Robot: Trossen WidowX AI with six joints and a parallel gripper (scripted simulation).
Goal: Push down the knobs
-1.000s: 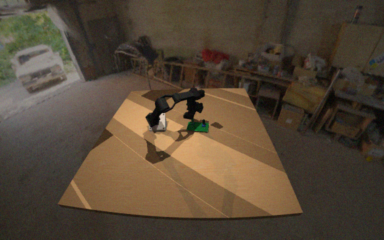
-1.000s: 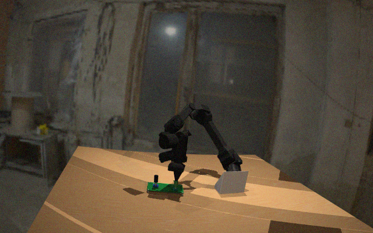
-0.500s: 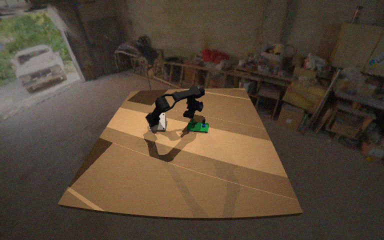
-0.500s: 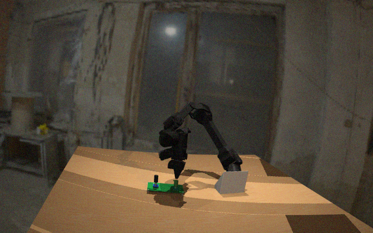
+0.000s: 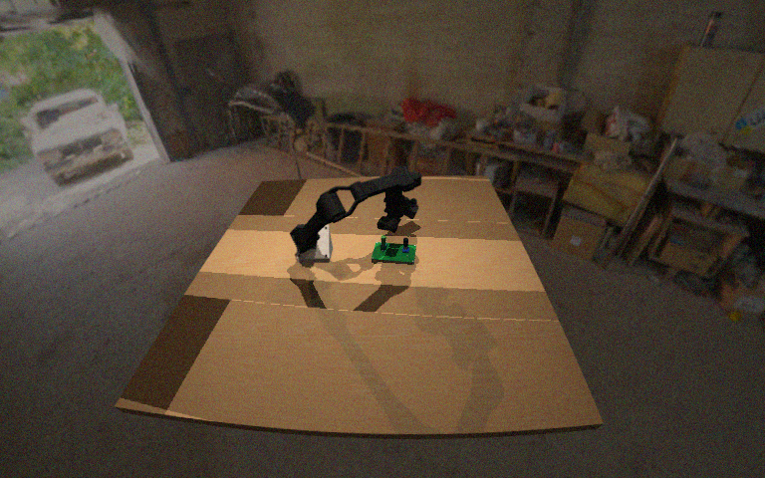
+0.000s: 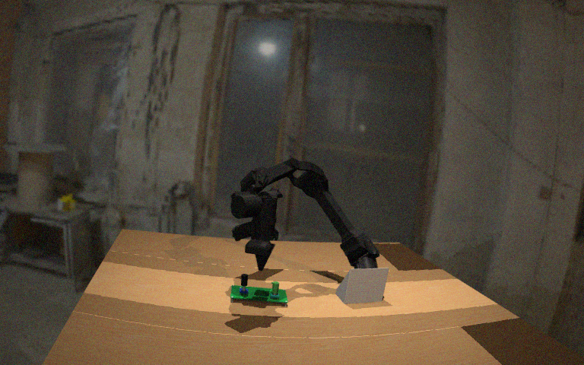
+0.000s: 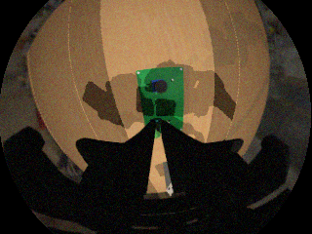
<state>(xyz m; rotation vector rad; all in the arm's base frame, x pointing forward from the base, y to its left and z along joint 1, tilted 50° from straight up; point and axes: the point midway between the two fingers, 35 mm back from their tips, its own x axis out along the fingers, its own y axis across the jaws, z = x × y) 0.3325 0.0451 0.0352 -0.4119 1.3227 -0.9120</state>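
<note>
My gripper tip is 40 mm short of the black knob, 40 mm above it and 20 mm to the left of it. The rest, counted from my gripper tip: green knob: 50 mm below, 40 mm behind, 10 mm to the left.
</note>
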